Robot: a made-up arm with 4 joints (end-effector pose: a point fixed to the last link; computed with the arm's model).
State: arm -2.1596 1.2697 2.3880 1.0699
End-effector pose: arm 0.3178 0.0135 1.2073 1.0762 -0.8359 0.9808
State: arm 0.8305 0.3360 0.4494 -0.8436
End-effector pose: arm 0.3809 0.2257 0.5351 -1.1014 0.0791 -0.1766
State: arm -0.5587 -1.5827 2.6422 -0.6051
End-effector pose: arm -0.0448 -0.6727 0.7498 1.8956 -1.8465 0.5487
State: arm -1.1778 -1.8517 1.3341 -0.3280
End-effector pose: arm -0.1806 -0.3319 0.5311 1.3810 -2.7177 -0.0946
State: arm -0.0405 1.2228 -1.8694 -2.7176
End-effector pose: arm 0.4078 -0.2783 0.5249 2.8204 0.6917 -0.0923
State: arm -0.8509 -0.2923 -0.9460 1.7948
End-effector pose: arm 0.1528 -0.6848 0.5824 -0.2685 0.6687 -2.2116
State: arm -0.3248 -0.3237 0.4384 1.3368
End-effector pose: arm -0.2954 -0.2679 0.3099 -0.1086 2.5051 -1.5817
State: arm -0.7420 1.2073 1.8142 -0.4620
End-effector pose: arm 0.4382 0.2069 0.8543 0.0123 0.1133 0.5322
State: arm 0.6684 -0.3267 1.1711 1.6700
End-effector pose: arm -0.2712 0.2349 0.2871 0.7991 2.7016 -0.8261
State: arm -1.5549 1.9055 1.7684 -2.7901
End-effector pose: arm 0.0819 -0.4731 0.5506 2.1625 -2.2463 -0.0903
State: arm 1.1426 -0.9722 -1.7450 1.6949
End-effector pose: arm -0.3752 0.3322 0.4042 -0.7391 0.6416 1.6091
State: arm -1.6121 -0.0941 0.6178 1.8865
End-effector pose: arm 0.4668 -0.4492 0.3156 -1.7396 1.2581 -0.5729
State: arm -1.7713 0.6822 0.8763 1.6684
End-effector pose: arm 0.4396 -0.5832 0.7463 -2.4563 1.2211 -1.2883
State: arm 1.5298 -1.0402 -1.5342 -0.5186
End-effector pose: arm -0.2832 -0.3536 0.4399 2.2774 -2.1419 -0.0524
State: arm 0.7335 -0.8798 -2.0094 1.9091
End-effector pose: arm -0.4416 0.2162 0.5475 -0.4737 0.6102 1.8882
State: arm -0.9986 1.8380 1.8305 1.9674
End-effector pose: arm -0.0347 -0.1883 1.1176 0.7345 -1.5655 0.5007
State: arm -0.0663 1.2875 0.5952 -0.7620
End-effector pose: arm 0.0300 0.3390 0.5503 -0.5754 0.3900 0.9441
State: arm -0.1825 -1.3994 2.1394 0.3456
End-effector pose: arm -0.3780 -0.2816 0.4233 -1.0942 2.7630 0.1932
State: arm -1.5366 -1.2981 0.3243 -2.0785
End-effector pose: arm 0.3174 0.2793 1.0005 -0.1778 -1.0346 0.2385
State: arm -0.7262 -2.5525 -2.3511 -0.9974
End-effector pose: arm 0.4205 -0.6303 0.9301 -1.7080 0.5739 -1.9502
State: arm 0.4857 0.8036 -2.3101 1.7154
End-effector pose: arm -0.1941 -0.0350 1.1484 1.3742 0.8149 2.3730
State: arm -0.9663 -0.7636 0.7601 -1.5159
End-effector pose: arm 0.1601 0.2712 0.8811 -0.4342 -1.1112 0.4722
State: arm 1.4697 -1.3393 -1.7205 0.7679
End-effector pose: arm -0.2981 -0.0357 0.1893 -1.5778 1.6283 0.8091
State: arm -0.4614 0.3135 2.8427 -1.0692
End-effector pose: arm 0.5602 -0.3089 0.9101 1.0551 0.1114 -0.0985
